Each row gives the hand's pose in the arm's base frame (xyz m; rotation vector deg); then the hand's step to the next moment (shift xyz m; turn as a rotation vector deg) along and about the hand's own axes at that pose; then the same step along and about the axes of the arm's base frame.
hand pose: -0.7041 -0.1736 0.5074 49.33 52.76 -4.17
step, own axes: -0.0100 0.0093 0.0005 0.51 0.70 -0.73
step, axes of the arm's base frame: -0.0022 0.0030 0.0131 0.11 1.12 -0.16
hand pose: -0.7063 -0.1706 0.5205 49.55 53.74 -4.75
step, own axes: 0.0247 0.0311 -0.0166 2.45 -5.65 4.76
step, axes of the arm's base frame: 0.0169 0.0394 -0.0039 2.35 -6.32 -3.88
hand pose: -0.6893 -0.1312 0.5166 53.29 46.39 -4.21
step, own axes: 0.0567 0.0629 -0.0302 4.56 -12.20 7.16
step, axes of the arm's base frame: 0.0468 0.0767 -0.0037 2.73 -11.56 -8.94
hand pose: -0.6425 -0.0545 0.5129 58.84 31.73 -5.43
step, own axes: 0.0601 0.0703 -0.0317 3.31 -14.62 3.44
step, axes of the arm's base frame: 0.0623 0.0741 0.0139 -0.60 -9.96 -11.70
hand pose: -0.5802 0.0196 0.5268 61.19 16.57 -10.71
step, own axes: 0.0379 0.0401 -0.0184 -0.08 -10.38 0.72
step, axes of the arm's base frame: 0.0448 0.0347 0.0129 -2.97 -5.53 -8.30
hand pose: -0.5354 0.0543 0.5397 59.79 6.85 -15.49
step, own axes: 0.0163 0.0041 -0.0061 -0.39 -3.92 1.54
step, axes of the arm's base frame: 0.0170 0.0045 -0.0033 -1.51 -3.13 -2.42
